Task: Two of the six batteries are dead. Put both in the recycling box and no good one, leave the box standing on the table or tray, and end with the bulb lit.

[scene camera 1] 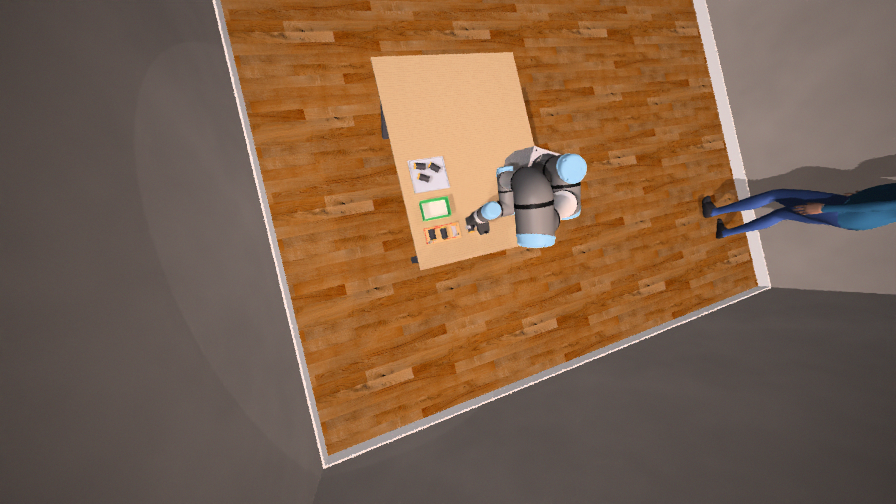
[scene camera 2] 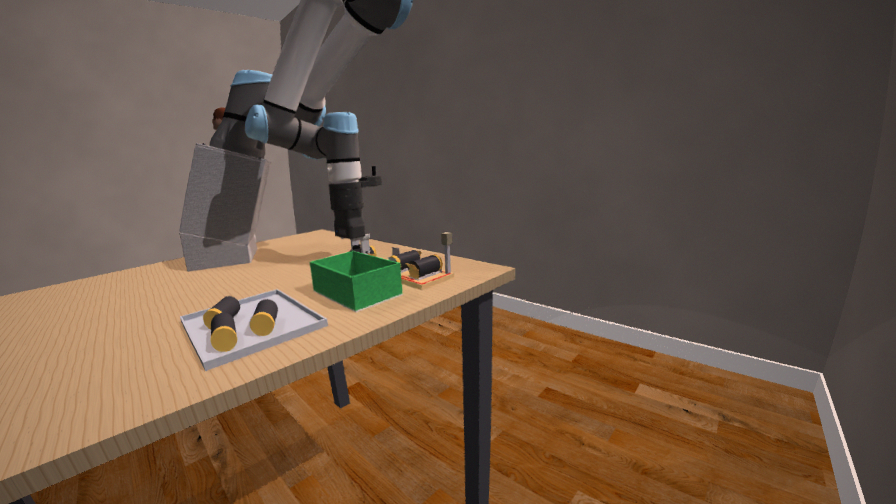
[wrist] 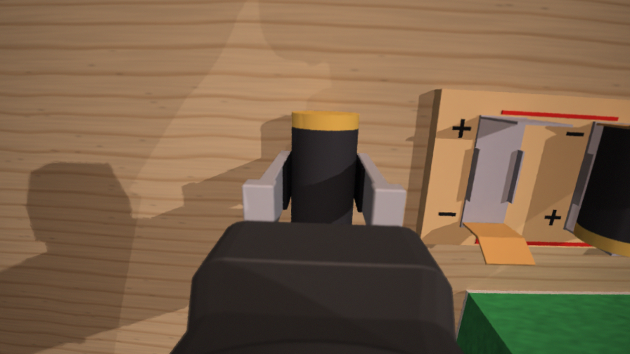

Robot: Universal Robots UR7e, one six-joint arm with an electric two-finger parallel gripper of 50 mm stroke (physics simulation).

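Observation:
My gripper [scene camera 1: 469, 223] [scene camera 2: 361, 246] [wrist: 323, 170] is shut on a black battery [scene camera 2: 373, 250] [wrist: 325, 150], its yellow end at the top of the wrist view, above the table beside the holder [scene camera 2: 421, 283] [wrist: 447, 175]. The holder's nearest slot [wrist: 495, 175] is empty; two batteries, one [scene camera 1: 432, 234] [scene camera 2: 425, 266] and another [scene camera 1: 444, 232] [scene camera 2: 408, 258], lie in it. The bulb [scene camera 2: 446, 238] on its post shows no glow. The green recycling box [scene camera 2: 375, 288] [wrist: 560, 320] stands between holder and tray [scene camera 1: 438, 183] [scene camera 2: 294, 319]. Three batteries [scene camera 2: 223, 332] [scene camera 2: 225, 308] [scene camera 2: 264, 317] lie on the tray.
The wooden table [scene camera 1: 451, 106] [scene camera 2: 93, 351] carries everything. The holder is close to the table's end, with the bulb post rising from its outer side. The green box's walls stand near the holder. A person [scene camera 1: 808, 206] stands on the floor beyond the robot's base.

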